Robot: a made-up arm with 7 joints. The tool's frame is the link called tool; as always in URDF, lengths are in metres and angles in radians. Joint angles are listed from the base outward. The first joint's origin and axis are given. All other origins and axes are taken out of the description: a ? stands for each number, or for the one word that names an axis. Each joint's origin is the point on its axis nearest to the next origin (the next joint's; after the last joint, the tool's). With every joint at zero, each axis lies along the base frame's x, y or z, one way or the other. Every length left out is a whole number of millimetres.
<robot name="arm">
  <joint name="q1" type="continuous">
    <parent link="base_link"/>
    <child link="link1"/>
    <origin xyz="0.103 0 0.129" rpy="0 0 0"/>
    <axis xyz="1 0 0"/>
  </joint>
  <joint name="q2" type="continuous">
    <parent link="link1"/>
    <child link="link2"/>
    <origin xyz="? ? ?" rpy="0 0 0"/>
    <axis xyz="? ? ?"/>
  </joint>
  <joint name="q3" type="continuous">
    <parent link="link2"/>
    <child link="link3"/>
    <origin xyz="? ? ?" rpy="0 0 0"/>
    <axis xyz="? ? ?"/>
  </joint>
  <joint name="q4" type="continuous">
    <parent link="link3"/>
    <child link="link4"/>
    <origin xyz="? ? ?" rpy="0 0 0"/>
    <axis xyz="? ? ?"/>
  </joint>
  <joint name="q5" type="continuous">
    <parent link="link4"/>
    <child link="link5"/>
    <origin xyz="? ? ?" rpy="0 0 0"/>
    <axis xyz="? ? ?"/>
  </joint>
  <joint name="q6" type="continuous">
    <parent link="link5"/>
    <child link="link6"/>
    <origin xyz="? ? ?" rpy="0 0 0"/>
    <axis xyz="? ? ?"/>
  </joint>
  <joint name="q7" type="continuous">
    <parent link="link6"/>
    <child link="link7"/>
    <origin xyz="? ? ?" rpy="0 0 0"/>
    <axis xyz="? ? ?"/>
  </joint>
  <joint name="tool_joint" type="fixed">
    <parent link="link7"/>
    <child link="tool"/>
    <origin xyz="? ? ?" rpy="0 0 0"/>
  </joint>
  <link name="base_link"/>
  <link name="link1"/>
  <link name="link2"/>
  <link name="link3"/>
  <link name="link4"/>
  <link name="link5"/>
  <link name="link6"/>
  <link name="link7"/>
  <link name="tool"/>
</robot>
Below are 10 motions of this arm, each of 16 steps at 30 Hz.
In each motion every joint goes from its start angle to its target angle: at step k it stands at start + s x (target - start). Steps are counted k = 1, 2, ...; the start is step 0. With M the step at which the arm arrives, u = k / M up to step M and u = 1 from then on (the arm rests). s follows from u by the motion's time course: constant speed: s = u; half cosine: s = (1 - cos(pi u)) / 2; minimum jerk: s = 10 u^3 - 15 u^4 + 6 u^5.
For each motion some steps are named. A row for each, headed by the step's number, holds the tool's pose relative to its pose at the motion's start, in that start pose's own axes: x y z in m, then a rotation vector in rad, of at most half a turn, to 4 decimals.
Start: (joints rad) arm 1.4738 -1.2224 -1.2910 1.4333 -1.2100 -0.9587 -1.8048
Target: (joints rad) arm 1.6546 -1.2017 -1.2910 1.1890 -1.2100 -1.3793 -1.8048
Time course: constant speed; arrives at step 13
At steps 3, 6, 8, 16:
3: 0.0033 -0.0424 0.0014 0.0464 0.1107 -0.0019
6: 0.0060 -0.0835 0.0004 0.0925 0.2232 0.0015
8: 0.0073 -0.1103 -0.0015 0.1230 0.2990 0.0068
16: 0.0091 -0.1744 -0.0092 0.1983 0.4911 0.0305

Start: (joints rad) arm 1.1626 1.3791 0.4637 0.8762 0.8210 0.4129 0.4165
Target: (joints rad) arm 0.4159 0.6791 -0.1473 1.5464 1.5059 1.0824 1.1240
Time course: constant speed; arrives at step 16
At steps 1, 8, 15, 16:
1: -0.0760 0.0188 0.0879 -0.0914 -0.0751 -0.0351
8: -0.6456 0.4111 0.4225 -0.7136 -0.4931 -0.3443
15: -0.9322 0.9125 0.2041 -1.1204 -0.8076 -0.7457
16: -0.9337 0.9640 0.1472 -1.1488 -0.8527 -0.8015

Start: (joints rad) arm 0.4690 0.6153 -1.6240 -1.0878 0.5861 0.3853 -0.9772
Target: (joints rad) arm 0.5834 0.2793 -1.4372 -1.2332 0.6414 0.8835 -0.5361
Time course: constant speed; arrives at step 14
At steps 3, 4, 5, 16:
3: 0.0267 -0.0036 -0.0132 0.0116 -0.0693 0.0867
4: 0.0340 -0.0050 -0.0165 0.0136 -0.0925 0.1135
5: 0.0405 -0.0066 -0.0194 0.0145 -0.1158 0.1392
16: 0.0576 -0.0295 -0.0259 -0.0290 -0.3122 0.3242

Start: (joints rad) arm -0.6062 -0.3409 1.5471 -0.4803 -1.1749 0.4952 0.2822
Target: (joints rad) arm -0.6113 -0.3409 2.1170 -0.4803 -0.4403 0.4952 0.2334
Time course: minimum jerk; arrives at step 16
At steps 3, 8, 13, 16:
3: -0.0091 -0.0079 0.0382 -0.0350 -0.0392 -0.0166
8: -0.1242 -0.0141 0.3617 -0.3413 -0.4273 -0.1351
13: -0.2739 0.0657 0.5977 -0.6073 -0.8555 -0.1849
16: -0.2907 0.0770 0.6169 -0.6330 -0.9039 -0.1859

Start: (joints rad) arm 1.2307 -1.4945 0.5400 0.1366 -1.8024 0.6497 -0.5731
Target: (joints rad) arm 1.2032 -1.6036 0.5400 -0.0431 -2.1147 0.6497 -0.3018
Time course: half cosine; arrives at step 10
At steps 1, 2, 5, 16:
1: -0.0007 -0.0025 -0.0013 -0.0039 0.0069 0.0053
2: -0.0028 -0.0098 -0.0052 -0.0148 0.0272 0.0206
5: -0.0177 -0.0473 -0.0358 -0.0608 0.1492 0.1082
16: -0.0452 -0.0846 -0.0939 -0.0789 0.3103 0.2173

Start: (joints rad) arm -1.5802 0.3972 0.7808 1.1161 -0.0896 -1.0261 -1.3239
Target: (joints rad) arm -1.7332 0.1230 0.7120 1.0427 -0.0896 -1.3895 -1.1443
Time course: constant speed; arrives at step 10
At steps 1, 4, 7, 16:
1: -0.0065 0.0039 -0.0020 0.0077 -0.0025 0.0313
4: -0.0270 0.0176 -0.0099 0.0260 -0.0099 0.1255
7: -0.0489 0.0337 -0.0211 0.0371 -0.0166 0.2199
16: -0.0719 0.0521 -0.0360 0.0413 -0.0221 0.3137

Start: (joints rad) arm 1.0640 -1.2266 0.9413 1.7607 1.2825 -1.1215 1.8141
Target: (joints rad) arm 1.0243 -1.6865 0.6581 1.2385 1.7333 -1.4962 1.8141
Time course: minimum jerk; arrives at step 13
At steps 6, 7, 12, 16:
6: 0.2481 -0.2363 -0.2082 0.2083 -0.2718 0.4101
7: 0.3562 -0.2733 -0.2793 0.2831 -0.3800 0.5402
12: 0.7067 -0.2509 -0.4379 0.5186 -0.7367 0.9005
16: 0.7101 -0.2498 -0.4388 0.5209 -0.7403 0.9037

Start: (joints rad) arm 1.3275 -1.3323 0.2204 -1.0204 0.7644 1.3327 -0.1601
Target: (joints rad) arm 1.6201 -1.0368 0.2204 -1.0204 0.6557 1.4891 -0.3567
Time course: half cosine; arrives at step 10
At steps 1, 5, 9, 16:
1: 0.0034 0.0040 0.0002 -0.0006 0.0035 0.0068
5: 0.0507 0.0936 0.0005 -0.0078 0.0680 0.1360
9: 0.0600 0.1972 -0.0003 -0.0031 0.1261 0.2600
16: 0.0595 0.2027 -0.0002 -0.0025 0.1289 0.2661

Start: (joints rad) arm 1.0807 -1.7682 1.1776 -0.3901 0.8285 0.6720 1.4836
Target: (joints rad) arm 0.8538 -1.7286 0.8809 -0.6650 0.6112 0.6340 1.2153
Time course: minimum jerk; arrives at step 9
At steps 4, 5, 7, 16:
4: -0.0106 -0.0470 -0.0276 0.0367 0.0740 -0.0182
5: -0.0128 -0.0720 -0.0435 0.0563 0.1152 -0.0280
7: -0.0116 -0.1112 -0.0700 0.0863 0.1831 -0.0436
16: -0.0105 -0.1207 -0.0766 0.0934 0.2000 -0.0473

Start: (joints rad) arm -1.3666 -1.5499 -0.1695 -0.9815 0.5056 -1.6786 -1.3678
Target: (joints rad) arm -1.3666 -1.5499 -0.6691 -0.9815 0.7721 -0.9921 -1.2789
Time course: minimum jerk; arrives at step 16
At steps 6, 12, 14, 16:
6: -0.0195 -0.0296 0.0652 0.0158 -0.2371 -0.0159
12: -0.1449 -0.0974 0.2024 -0.0131 -0.7762 -0.1003
14: -0.1714 -0.1053 0.2181 -0.0250 -0.8516 -0.1174
16: -0.1765 -0.1067 0.2208 -0.0274 -0.8654 -0.1206

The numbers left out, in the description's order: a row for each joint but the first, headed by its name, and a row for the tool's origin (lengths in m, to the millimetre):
q2: xyz 0 -0.582 -0.04, axis 0 1 0
q3: xyz 0.09 0 0.264, axis 0 0 1
q4: xyz -0.062 0.117 0, axis 1 0 0
q5: xyz 0 -0.471 -0.085, axis 0 -1 0
q6: xyz 0.309 0 0.034, axis -1 0 0
q7: xyz 0 -0.329 -0.041, axis 0 0 1
tool: xyz -0.069 -0.336 0

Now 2 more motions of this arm.
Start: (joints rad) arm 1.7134 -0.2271 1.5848 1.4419 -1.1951 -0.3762 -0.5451
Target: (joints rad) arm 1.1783 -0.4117 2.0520 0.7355 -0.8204 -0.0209 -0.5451
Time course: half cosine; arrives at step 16
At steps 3, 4, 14, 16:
3: -0.0899 -0.0355 0.0084 -0.0182 -0.0178 -0.0852
4: -0.1585 -0.0562 0.0179 -0.0362 -0.0290 -0.1471
14: -0.9402 0.1322 0.4419 -0.5946 -0.0124 -0.7686
16: -0.9590 0.1589 0.4729 -0.6326 -0.0047 -0.7839

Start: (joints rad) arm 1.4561 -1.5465 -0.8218 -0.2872 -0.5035 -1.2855 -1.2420
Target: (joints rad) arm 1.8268 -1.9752 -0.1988 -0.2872 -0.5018 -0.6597 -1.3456
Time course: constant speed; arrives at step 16
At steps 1, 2, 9, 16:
1: 0.0180 0.0005 0.0214 -0.0186 -0.0221 0.0202
2: 0.0354 0.0011 0.0423 -0.0351 -0.0458 0.0415
9: 0.1267 0.0045 0.1796 -0.0914 -0.2587 0.2120
16: 0.1471 -0.0217 0.3067 -0.0402 -0.5530 0.3833

